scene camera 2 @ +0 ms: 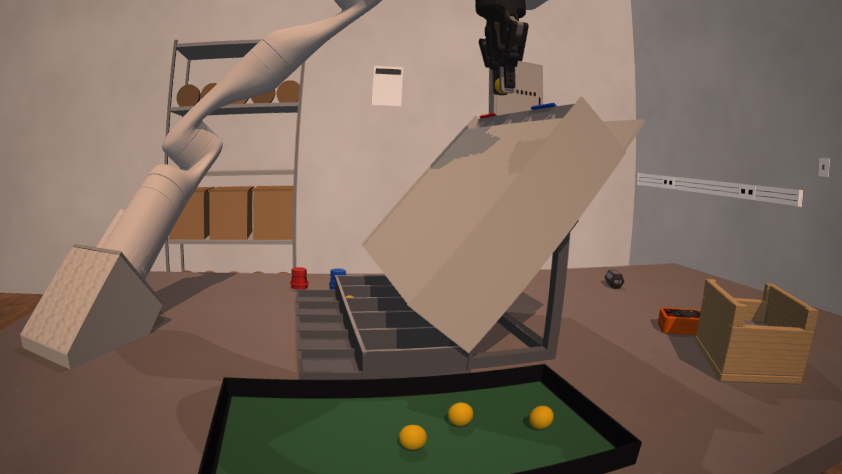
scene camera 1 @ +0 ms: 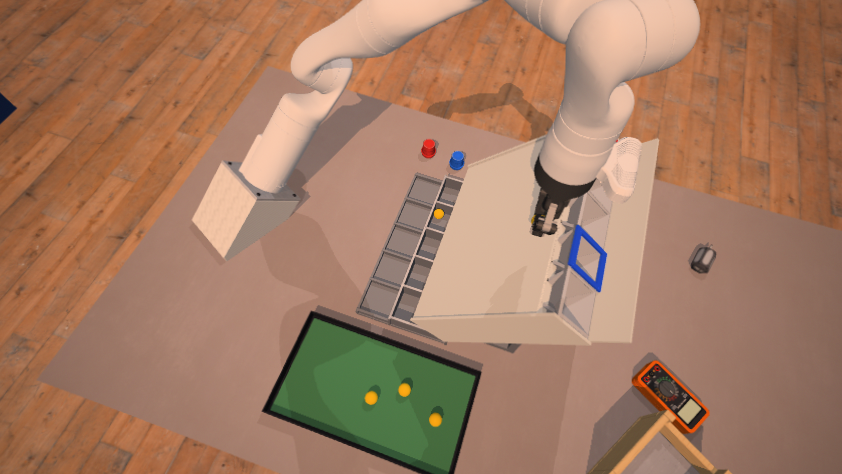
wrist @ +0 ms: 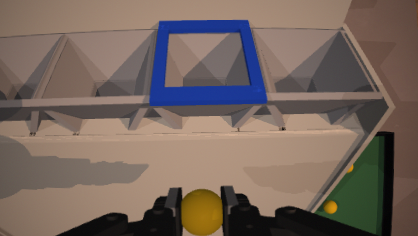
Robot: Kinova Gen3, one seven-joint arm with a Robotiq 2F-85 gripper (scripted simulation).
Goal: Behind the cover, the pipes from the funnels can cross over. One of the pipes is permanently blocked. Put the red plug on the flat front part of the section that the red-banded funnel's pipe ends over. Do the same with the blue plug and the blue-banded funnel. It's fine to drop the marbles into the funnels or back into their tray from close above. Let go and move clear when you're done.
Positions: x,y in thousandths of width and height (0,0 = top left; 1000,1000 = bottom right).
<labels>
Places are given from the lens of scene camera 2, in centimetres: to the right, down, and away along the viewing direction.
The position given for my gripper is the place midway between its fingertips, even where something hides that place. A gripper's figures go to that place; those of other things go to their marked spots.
my gripper (scene camera 2: 599,197): 12, -20, 67
wooden box (scene camera 2: 875,744): 42, 15, 51
green marble tray (scene camera 2: 302,883): -17, 18, 44
beige cover (scene camera 2: 497,499): 0, 0, 70
The marked spots on the wooden box and the green marble tray are 59 cm apart.
</labels>
